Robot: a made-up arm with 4 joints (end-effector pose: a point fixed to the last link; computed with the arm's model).
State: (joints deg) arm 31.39 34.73 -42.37 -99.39
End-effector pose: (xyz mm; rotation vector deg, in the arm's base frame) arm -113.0 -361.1 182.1 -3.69 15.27 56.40
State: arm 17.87 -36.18 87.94 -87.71
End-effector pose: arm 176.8 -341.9 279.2 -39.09 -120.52 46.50
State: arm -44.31 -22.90 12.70 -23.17
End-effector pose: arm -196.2 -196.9 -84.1 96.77 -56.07 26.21
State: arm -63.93 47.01 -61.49 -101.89
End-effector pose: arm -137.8 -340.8 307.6 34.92 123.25 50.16
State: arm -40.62 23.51 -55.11 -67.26
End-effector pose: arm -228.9 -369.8 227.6 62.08 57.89 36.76
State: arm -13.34 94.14 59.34 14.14
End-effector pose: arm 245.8 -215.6 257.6 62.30 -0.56 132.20
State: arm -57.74 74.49 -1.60 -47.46
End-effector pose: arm 14.4 -384.9 170.0 36.20 51.51 90.03
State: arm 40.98 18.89 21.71 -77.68
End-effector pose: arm 104.1 -388.1 283.7 -36.24 -58.04 83.54
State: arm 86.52 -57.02 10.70 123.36
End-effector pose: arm 104.9 -96.1 438.6 -72.91 -16.93 -0.58
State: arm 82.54 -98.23 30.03 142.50
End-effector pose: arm 15.3 -81.4 499.6 -38.22 -64.64 28.83
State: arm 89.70 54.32 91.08 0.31
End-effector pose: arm -217.5 -209.7 637.3 90.63 34.65 -138.43
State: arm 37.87 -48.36 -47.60 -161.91
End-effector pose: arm -15.8 -138.6 101.3 -11.98 3.33 110.47
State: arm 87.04 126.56 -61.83 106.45
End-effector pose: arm -194.7 -200.0 146.8 42.18 149.99 -46.36
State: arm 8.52 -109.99 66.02 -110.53
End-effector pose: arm 181.2 -119.8 135.4 38.40 -101.66 -0.71
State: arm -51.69 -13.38 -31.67 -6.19
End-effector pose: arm -363.1 -259.4 94.4 103.33 -15.21 -17.61
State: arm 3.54 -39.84 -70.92 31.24
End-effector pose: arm -289.9 -171.5 66.6 130.20 -45.57 -52.81
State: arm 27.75 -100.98 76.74 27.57
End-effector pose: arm 288.3 -187.6 307.1 -12.67 98.62 8.51
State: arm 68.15 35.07 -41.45 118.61
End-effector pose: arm -6.9 -309.1 150.6 -73.21 109.62 -7.12
